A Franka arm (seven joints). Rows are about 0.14 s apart.
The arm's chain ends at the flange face. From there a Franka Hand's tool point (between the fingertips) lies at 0.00 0.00 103.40 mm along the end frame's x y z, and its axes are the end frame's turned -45 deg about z.
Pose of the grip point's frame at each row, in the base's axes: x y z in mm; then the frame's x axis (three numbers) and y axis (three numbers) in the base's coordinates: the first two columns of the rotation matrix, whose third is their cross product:
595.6 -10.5 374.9 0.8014 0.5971 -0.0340 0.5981 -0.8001 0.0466
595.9 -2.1 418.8 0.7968 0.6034 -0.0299 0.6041 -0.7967 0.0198
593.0 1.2 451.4 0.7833 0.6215 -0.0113 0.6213 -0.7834 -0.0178
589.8 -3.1 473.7 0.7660 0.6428 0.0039 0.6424 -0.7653 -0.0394
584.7 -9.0 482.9 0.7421 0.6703 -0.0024 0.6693 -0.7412 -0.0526
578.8 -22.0 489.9 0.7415 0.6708 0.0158 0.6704 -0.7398 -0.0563
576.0 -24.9 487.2 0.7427 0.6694 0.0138 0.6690 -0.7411 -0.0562
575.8 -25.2 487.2 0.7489 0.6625 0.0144 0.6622 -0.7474 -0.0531
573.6 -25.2 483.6 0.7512 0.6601 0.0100 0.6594 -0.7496 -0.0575
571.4 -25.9 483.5 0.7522 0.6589 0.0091 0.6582 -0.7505 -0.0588
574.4 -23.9 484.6 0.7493 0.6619 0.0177 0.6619 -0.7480 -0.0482
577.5 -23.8 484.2 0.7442 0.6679 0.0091 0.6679 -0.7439 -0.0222
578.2 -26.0 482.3 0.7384 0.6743 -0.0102 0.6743 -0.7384 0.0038
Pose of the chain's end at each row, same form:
595.5 -4.5 478.1 0.9896 -0.1435 0.0089 -0.1438 -0.9880 0.0570
597.1 1.4 522.1 0.9906 -0.1367 -0.0071 -0.1363 -0.9900 0.0351
595.1 0.5 554.8 0.9932 -0.1145 -0.0206 -0.1146 -0.9934 -0.0046
592.1 -6.5 577.0 0.9959 -0.0866 -0.0251 -0.0874 -0.9957 -0.0306
588.5 -12.9 586.2 0.9980 -0.0501 -0.0389 -0.0515 -0.9981 -0.0355
581.5 -27.4 593.1 0.9984 -0.0488 -0.0286 -0.0503 -0.9974 -0.0510
578.8 -30.2 590.4 0.9982 -0.0507 -0.0300 -0.0521 -0.9974 -0.0495
578.3 -30.3 590.4 0.9978 -0.0600 -0.0274 -0.0613 -0.9969 -0.0477
576.7 -30.3 586.8 0.9974 -0.0633 -0.0336 -0.0649 -0.9968 -0.0477
574.7 -31.1 586.7 0.9973 -0.0648 -0.0351 -0.0665 -0.9966 -0.0480
576.3 -28.8 587.9 0.9979 -0.0609 -0.0216 -0.0618 -0.9969 -0.0466
578.3 -26.1 587.6 0.9985 -0.0537 -0.0093 -0.0540 -0.9983 -0.0221
578.7 -25.0 585.7 0.9989 -0.0453 -0.0045 -0.0453 -0.9989 0.0099

